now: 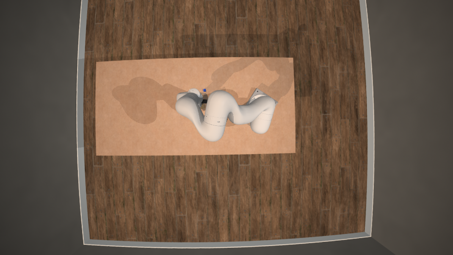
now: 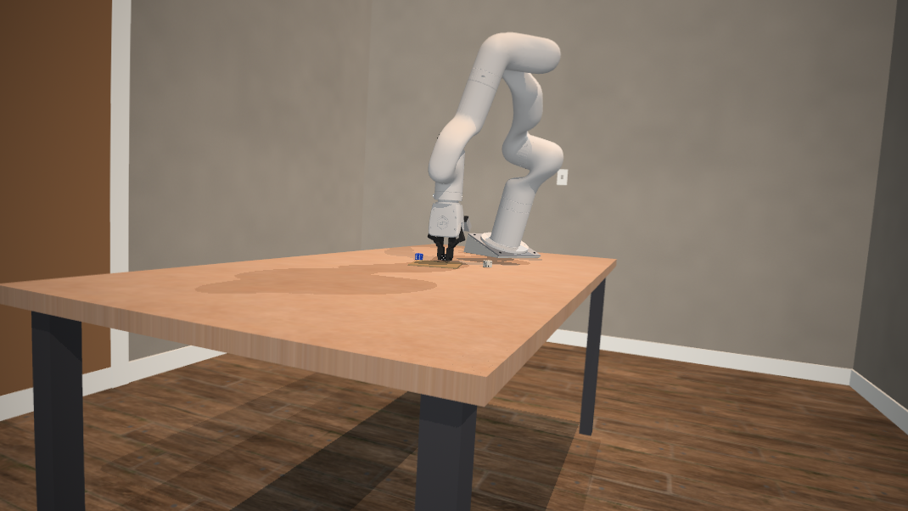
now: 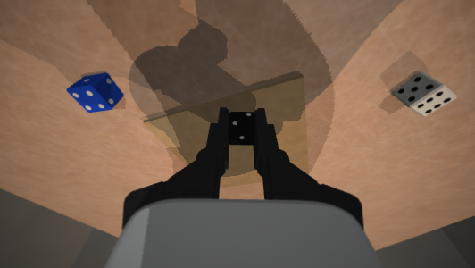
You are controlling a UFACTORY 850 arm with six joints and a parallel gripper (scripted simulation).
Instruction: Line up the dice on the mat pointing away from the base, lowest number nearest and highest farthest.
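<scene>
My hand is 10 mm above the black die. Round my hand: blue die 110 mm to the right, 20 mm below, 20 mm behind; then white die 130 mm to the left, 40 mm behind, 20 mm below; then mat 50 mm ahead, 30 mm below.
</scene>
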